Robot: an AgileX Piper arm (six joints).
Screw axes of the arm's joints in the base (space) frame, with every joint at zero. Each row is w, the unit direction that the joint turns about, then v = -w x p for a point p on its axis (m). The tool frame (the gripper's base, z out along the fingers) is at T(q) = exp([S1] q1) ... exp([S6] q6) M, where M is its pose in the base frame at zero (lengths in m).
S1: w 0 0 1 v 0 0 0
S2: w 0 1 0 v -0.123 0 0
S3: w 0 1 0 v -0.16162 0 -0.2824
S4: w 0.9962 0 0.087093 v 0 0.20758 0
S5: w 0 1 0 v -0.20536 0 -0.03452
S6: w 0.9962 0 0.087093 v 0 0.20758 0
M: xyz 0.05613 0 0.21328 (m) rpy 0 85.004 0 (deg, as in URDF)
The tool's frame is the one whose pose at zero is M.
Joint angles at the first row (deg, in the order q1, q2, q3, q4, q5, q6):
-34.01, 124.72, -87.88, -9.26, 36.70, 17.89
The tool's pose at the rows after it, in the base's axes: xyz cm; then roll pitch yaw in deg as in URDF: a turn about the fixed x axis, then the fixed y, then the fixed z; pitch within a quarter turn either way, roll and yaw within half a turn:
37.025, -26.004, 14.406, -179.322, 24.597, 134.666
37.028, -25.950, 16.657, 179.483, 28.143, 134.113
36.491, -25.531, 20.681, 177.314, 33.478, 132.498
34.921, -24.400, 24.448, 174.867, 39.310, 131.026
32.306, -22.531, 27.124, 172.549, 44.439, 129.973
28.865, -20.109, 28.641, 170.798, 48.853, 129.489
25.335, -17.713, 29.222, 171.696, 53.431, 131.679
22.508, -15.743, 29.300, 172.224, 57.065, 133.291
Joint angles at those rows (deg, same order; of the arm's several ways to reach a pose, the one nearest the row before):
-34.01, 123.72, -87.88, -9.26, 35.46, 17.90
-34.01, 120.94, -87.88, -8.96, 34.54, 17.90
-34.01, 115.50, -87.29, -8.58, 33.81, 18.41
-34.01, 108.24, -83.39, -8.54, 31.03, 18.89
-34.01, 99.61, -75.97, -8.54, 26.81, 19.02
-34.01, 89.93, -66.15, -8.87, 22.04, 19.02
-34.01, 80.57, -56.29, -11.02, 17.21, 19.02
-34.00, 72.97, -48.63, -12.49, 13.61, 19.03

